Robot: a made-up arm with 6 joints. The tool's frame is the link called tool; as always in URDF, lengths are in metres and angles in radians. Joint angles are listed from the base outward.
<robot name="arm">
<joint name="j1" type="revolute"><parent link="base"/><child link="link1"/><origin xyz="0 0 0.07"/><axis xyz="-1 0 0"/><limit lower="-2.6" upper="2.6"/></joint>
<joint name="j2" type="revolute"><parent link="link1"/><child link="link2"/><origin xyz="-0.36 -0.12 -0.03"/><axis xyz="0 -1 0"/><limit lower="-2.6" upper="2.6"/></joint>
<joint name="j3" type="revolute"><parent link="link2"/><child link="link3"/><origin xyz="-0.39 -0.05 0.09"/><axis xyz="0 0 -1"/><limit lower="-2.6" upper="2.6"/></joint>
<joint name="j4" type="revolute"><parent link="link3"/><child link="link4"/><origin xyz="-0.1 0.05 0.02"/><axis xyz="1 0 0"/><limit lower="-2.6" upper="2.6"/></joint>
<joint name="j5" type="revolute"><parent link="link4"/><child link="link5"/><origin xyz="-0.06 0.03 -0.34"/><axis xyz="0 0 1"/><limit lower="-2.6" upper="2.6"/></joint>
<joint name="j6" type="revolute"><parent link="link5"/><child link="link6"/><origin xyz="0.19 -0.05 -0.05"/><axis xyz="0 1 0"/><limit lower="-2.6" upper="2.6"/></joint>
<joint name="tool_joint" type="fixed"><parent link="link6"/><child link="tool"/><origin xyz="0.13 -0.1 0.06"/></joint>
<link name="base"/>
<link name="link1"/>
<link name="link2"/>
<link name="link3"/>
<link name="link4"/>
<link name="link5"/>
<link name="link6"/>
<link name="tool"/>
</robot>
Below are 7 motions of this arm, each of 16 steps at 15 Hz.
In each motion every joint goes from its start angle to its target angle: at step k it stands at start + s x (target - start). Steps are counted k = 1, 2, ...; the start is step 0. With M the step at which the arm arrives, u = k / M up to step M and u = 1 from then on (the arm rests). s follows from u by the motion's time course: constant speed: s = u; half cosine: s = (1 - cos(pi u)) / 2; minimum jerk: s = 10 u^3 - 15 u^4 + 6 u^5.
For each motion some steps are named. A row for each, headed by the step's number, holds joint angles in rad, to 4 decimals.
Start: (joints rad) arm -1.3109 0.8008 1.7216 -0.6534 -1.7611 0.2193
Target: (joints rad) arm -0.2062 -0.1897 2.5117 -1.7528 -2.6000 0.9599
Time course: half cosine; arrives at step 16
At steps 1, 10, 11, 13, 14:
1: -1.3003 0.7913 1.7292 -0.6640 -1.7692 0.2264
10: -0.5472 0.1160 2.2678 -1.4135 -2.3411 0.7313
11: -0.4517 0.0304 2.3361 -1.5085 -2.4136 0.7953
13: -0.2993 -0.1062 2.4451 -1.6602 -2.5293 0.8975
14: -0.2482 -0.1520 2.4816 -1.7110 -2.5681 0.9317

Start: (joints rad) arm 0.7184 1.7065 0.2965 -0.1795 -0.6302 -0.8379
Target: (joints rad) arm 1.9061 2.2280 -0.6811 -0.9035 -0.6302 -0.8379
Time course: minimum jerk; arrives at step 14
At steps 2, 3, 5, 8, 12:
2: 0.7460 1.7186 0.2738 -0.1963 -0.6302 -0.8379
3: 0.8009 1.7427 0.2286 -0.2298 -0.6302 -0.8379
5: 1.0110 1.8350 0.0557 -0.3579 -0.6302 -0.8379
8: 1.4692 2.0361 -0.3215 -0.6372 -0.6302 -0.8379
12: 1.8785 2.2159 -0.6584 -0.8867 -0.6302 -0.8379

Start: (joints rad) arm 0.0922 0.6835 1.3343 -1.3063 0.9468 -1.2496
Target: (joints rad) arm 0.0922 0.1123 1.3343 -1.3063 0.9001 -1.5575
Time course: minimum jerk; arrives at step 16
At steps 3, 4, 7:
3: 0.0922 0.6556 1.3343 -1.3063 0.9445 -1.2646
4: 0.0922 0.6244 1.3343 -1.3063 0.9420 -1.2815
7: 0.0922 0.4641 1.3343 -1.3063 0.9289 -1.3678

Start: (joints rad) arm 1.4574 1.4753 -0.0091 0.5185 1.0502 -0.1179
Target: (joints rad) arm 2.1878 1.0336 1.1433 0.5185 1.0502 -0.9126
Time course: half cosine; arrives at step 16
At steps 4, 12, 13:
4: 1.5644 1.4106 0.1597 0.5185 1.0502 -0.2343
12: 2.0808 1.0983 0.9745 0.5185 1.0502 -0.7962
13: 2.1263 1.0708 1.0462 0.5185 1.0502 -0.8456

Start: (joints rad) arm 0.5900 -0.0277 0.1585 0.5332 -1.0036 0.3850
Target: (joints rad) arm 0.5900 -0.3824 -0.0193 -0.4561 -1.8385 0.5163
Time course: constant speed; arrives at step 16
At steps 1, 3, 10, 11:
1: 0.5900 -0.0499 0.1474 0.4714 -1.0558 0.3932
3: 0.5900 -0.0942 0.1252 0.3477 -1.1601 0.4096
10: 0.5900 -0.2494 0.0474 -0.0851 -1.5254 0.4671
11: 0.5900 -0.2716 0.0363 -0.1469 -1.5776 0.4753

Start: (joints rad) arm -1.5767 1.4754 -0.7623 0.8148 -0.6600 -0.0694
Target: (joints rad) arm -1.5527 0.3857 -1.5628 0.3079 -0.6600 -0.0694
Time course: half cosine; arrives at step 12
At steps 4, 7, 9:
4: -1.5707 1.2030 -0.9624 0.6881 -0.6600 -0.0694
7: -1.5616 0.7895 -1.2661 0.4958 -0.6600 -0.0694
9: -1.5562 0.5453 -1.4456 0.3821 -0.6600 -0.0694

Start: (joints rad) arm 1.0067 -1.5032 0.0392 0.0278 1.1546 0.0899
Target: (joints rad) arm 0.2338 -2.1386 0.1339 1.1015 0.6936 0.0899
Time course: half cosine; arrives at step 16
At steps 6, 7, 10, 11, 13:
6: 0.7681 -1.6993 0.0684 0.3592 1.0123 0.0899
7: 0.6956 -1.7589 0.0773 0.4599 0.9691 0.0899
10: 0.4724 -1.9425 0.1047 0.7701 0.8359 0.0899
11: 0.4055 -1.9974 0.1129 0.8629 0.7960 0.0899
13: 0.2989 -2.0851 0.1259 1.0110 0.7324 0.0899

